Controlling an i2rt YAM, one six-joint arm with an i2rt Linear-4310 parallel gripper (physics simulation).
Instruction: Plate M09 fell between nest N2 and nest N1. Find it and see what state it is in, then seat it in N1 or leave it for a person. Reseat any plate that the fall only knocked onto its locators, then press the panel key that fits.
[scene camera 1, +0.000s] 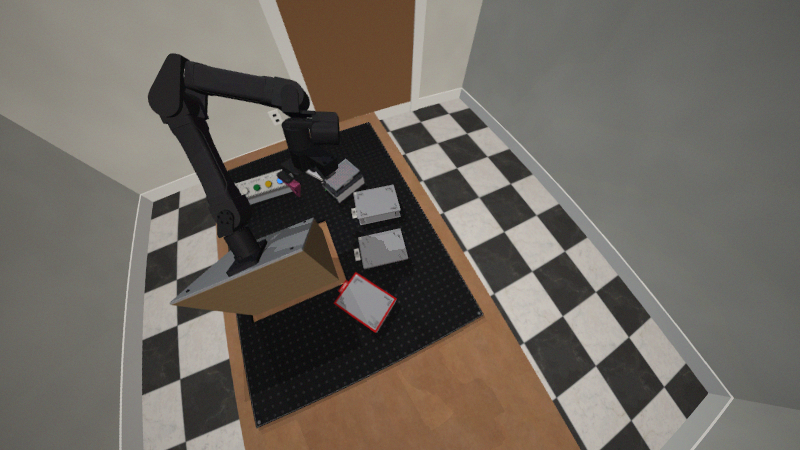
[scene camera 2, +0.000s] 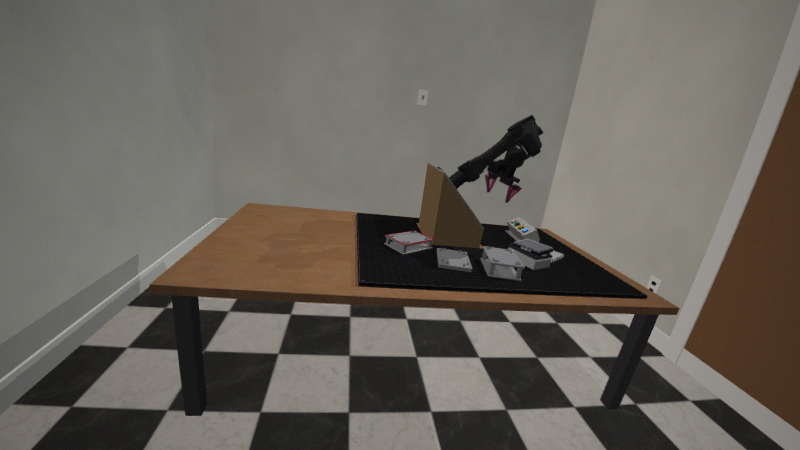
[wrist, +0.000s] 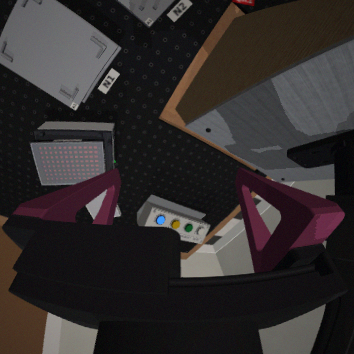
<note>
My gripper (wrist: 177, 174) is open, holding nothing. Also in view: a lid (wrist: 57, 162). Also in view: a button box (scene camera 1: 267, 186) and a station N2 (scene camera 1: 386, 247).
The button box also shows in the wrist view (wrist: 155, 211).
</note>
